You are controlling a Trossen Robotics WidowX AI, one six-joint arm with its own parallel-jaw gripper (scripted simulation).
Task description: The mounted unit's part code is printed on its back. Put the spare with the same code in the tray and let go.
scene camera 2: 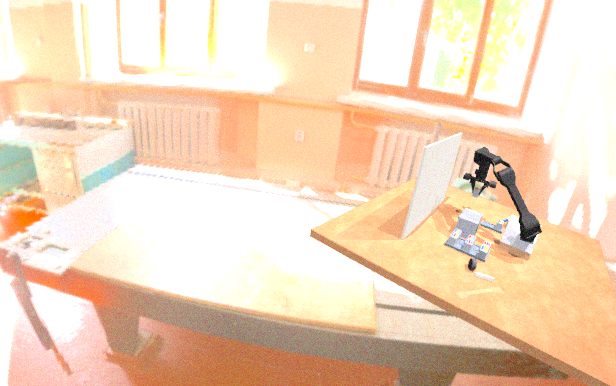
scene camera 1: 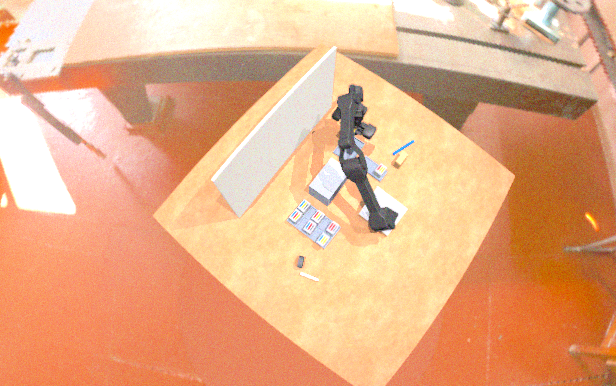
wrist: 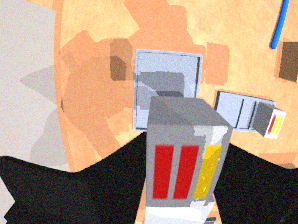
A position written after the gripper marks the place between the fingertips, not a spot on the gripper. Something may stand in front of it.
Scene:
The gripper (wrist: 176, 139) carries a grey spare.

